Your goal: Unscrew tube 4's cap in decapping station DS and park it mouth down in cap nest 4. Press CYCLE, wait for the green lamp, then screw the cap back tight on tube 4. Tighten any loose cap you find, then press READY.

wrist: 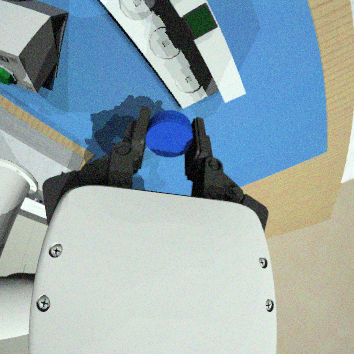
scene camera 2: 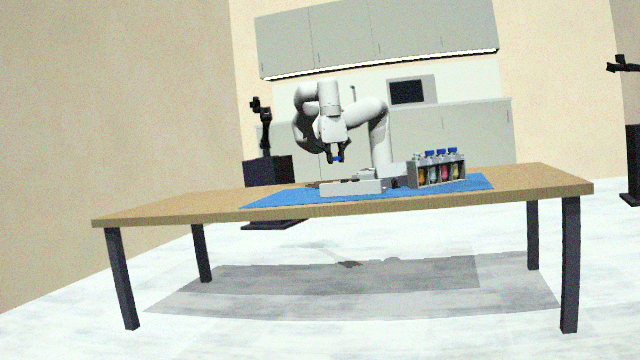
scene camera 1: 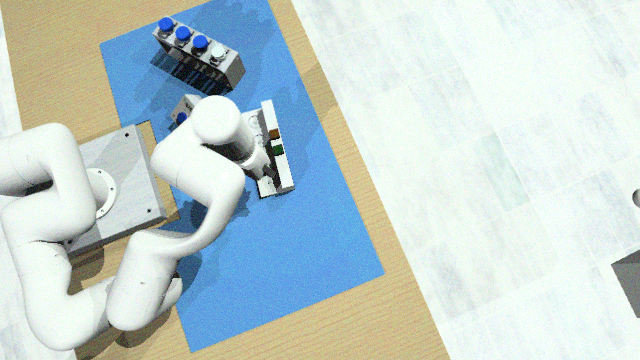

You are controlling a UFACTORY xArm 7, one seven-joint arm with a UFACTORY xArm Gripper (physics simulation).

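Frame: origin at the arm's base, x ahead, y left, z up, level; centimetres.
Seen in the pictures: gripper, fingertip midpoint: (wrist: 168,125) (scene camera 2: 336,163); arm's base, origin of the base link: (wrist: 13,175).
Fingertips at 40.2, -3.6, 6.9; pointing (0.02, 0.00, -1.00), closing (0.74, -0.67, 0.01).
Observation:
Offsets run from my fingertips to a thing's top centre, as dx, dy, dz. "pt": to the spot under its first point. Level surfaces: height alone.
My gripper (scene camera 1: 270,171) (scene camera 2: 336,157) (wrist: 168,125) is shut on a blue cap @(+0.3, +0.3, +2.4) (scene camera 2: 337,159) (wrist: 170,137) and holds it in the air. In the wrist view it is near the end of the white cap nest strip (scene camera 1: 286,172) (scene camera 2: 350,188) (wrist: 232,85). Three round nests show there without caps; the arm hides part of the strip in scene camera 1. The grey rack @(pt -1.2, +27.2, -5.5) (scene camera 1: 235,70) (scene camera 2: 412,175) holds tubes: three have blue caps, and the end tube @(pt -3.6, +28.3, +1.0) (scene camera 1: 218,54) has a pale top without a blue cap. The button box @(-12.3, +16.1, -2.5) (scene camera 1: 185,104) (wrist: 22,27) is partly hidden, with a green button @(pt -12.2, +12.4, -3.9) (wrist: 6,75) showing.
A brown square @(pt +5.2, +9.0, -5.5) (scene camera 1: 273,133) and a dark green square @(pt +5.5, +5.0, -5.5) (scene camera 1: 277,149) (wrist: 201,21) sit on the strip's raised back. A small dark object @(pt -6.0, +19.4, -9.3) (scene camera 2: 395,183) stands between strip and rack. The arm's base plate (scene camera 1: 150,185) adjoins the blue mat @(dz -10.9) (scene camera 1: 290,260) (scene camera 2: 285,198) (wrist: 285,120).

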